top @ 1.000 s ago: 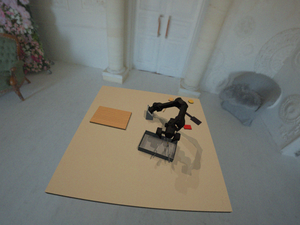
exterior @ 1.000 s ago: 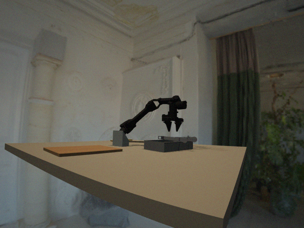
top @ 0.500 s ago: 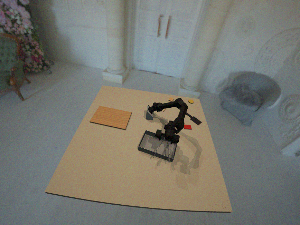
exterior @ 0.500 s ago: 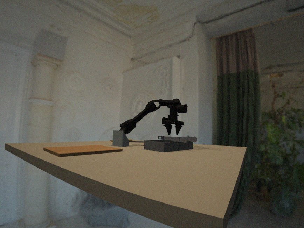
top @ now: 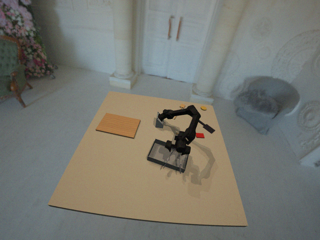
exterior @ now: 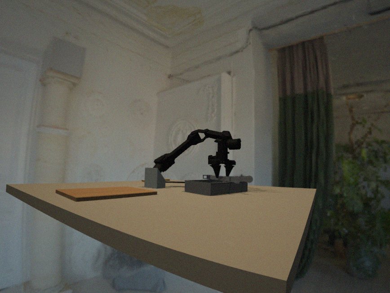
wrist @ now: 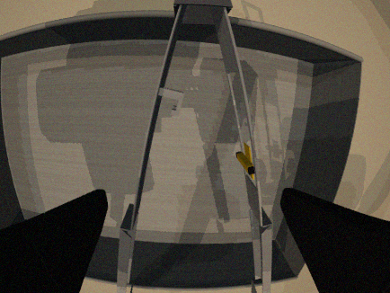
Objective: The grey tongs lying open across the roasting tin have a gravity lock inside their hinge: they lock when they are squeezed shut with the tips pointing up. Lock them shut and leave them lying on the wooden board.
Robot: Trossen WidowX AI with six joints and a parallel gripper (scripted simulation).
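Now: the roasting tin 5 cm to the right of my gripper tip and 5 cm below it. The rest, counted from my gripper tip: black spatula: 49 cm behind, 27 cm to the left, 7 cm below; red spatula: 30 cm behind, 16 cm to the left, 7 cm below; wooden board: 55 cm to the right, 23 cm behind, 7 cm below.
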